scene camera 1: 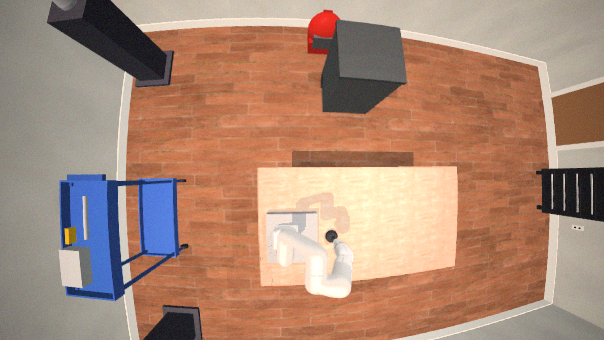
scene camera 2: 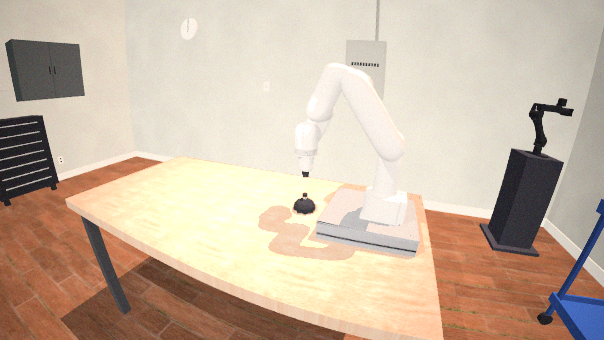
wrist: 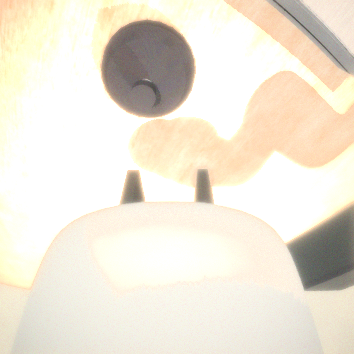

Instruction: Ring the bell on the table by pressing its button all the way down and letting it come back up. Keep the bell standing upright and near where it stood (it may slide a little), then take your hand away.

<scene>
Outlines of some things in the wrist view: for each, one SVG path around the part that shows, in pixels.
A black dome-shaped bell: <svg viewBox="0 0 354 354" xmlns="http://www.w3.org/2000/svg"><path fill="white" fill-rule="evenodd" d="M146 18L131 21L121 26L110 36L104 47L101 59L101 79L110 98L119 107L137 116L157 117L172 112L187 98L193 84L195 62L191 47L182 34L164 22Z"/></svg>
</scene>
